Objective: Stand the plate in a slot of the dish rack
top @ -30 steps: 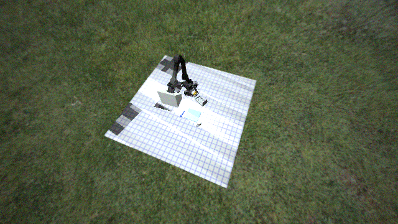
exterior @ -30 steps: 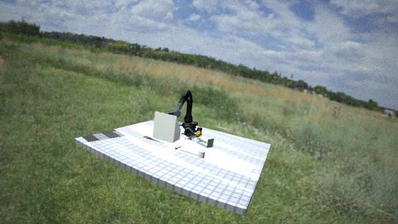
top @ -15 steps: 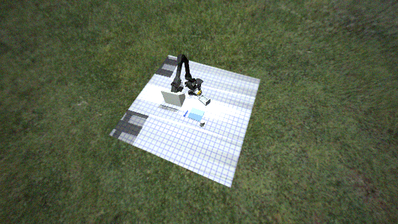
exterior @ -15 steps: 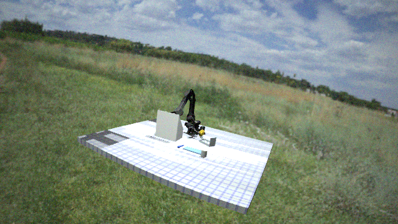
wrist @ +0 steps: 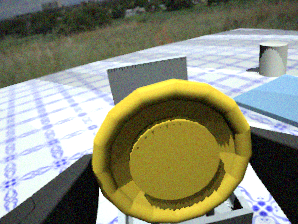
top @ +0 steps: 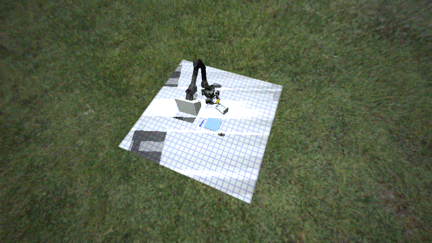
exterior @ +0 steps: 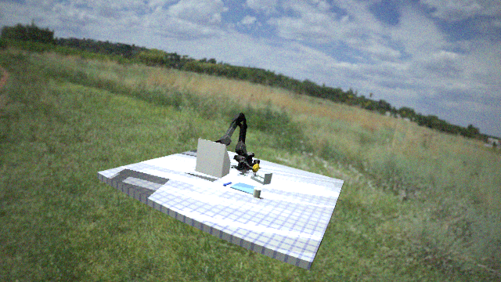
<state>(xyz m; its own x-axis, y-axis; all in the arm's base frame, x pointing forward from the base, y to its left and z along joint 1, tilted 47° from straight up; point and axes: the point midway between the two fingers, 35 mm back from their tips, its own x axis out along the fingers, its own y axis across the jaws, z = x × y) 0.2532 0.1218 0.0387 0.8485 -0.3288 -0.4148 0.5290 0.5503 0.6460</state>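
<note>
Now: the black dish rack 5 cm ahead of my gripper tip, 4 cm below it and 3 cm to the right of it. The rest, counted from my gripper tip: blue pen (26 cm to the right, 11 cm behind, 6 cm below).
</note>
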